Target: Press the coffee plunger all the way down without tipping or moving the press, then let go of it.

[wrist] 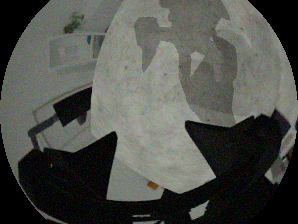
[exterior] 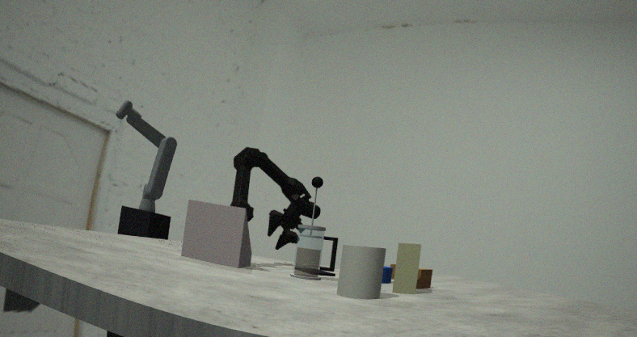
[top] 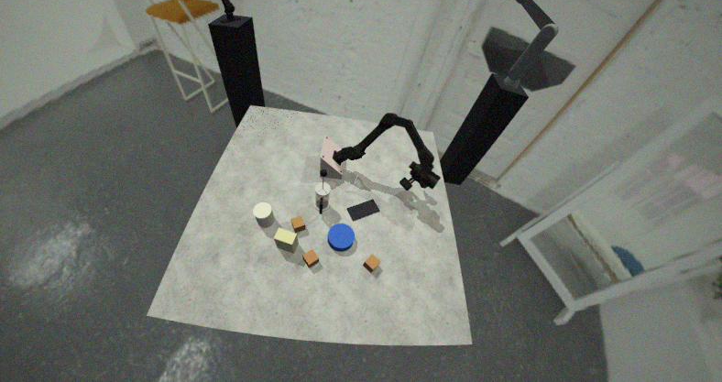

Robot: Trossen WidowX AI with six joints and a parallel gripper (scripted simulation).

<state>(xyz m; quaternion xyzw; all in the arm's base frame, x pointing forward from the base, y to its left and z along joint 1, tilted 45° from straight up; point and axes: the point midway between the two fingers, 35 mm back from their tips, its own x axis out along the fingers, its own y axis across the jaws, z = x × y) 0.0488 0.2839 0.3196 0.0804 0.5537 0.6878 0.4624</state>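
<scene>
Now: the coffee press 460 mm to the right of my gripper tip, 240 mm ahead of it and 50 mm above it. Also, from my gripper tip: black plate (250 mm to the right, 210 mm ahead, 70 mm below); blue disc (390 mm ahead, 340 mm to the right, 50 mm below).
</scene>
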